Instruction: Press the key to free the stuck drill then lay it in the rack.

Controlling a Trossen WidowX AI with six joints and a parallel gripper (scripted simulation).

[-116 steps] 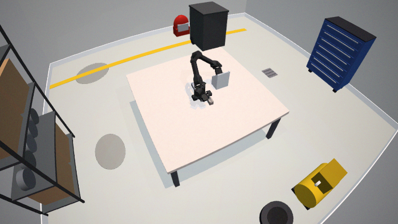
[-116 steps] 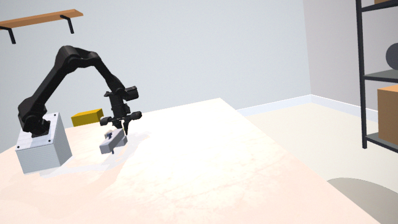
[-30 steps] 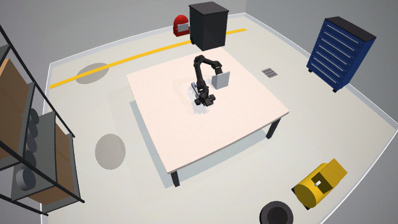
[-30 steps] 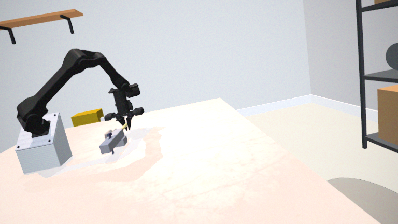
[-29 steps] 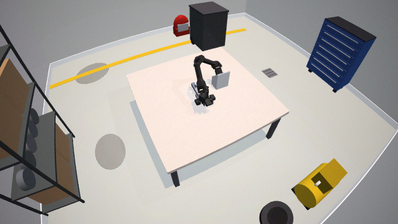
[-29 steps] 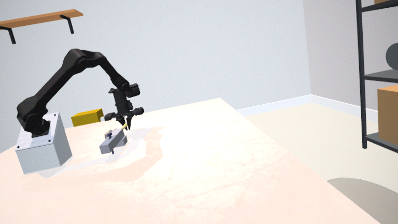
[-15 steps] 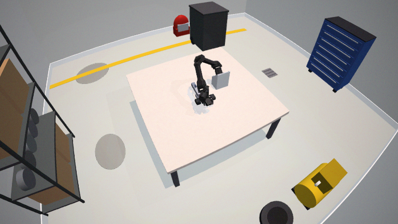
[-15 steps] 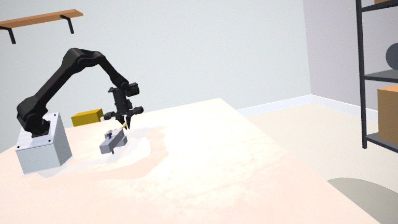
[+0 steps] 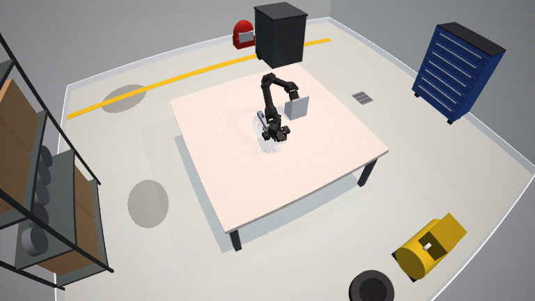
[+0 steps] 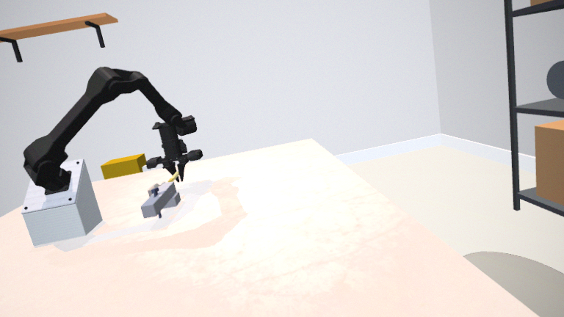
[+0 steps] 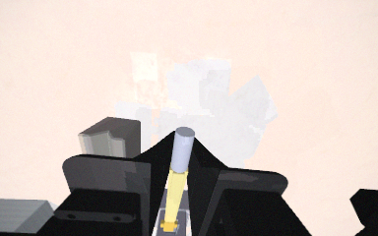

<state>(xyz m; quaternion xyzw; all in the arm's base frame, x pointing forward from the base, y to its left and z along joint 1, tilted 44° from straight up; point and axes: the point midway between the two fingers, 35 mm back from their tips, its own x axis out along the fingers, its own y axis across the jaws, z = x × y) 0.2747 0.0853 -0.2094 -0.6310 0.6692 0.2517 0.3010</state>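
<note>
My gripper tip is 4 cm to the left of the drill and 3 cm below it. Also, from my gripper tip: beige rack: 7 cm behind, 3 cm to the right, 1 cm below; then dark blue key: 23 cm to the right, 2 cm behind, 2 cm above; then grey block: 20 cm to the right, 1 cm behind, 1 cm above.
</note>
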